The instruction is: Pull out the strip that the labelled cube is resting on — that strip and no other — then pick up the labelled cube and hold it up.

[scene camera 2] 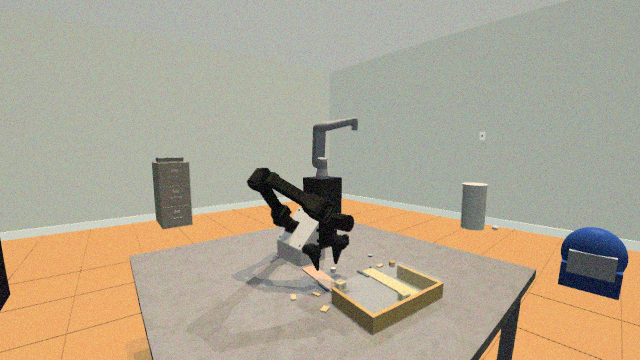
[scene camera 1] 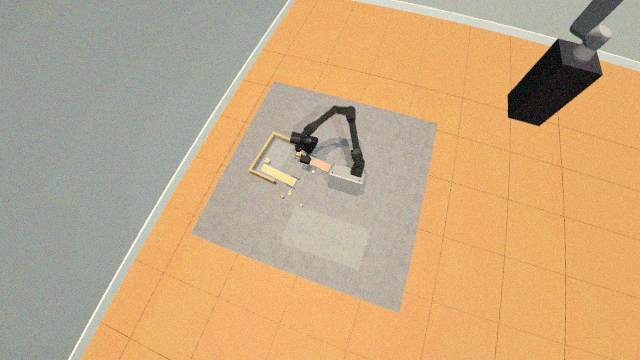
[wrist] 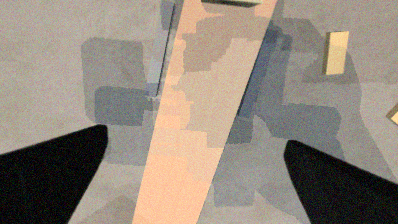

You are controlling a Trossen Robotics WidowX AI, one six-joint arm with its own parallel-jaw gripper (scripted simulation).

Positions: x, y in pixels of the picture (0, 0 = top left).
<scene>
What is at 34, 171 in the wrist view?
My gripper.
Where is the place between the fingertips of my gripper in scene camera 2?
326, 267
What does my gripper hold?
Nothing.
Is my gripper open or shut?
Open.
</scene>
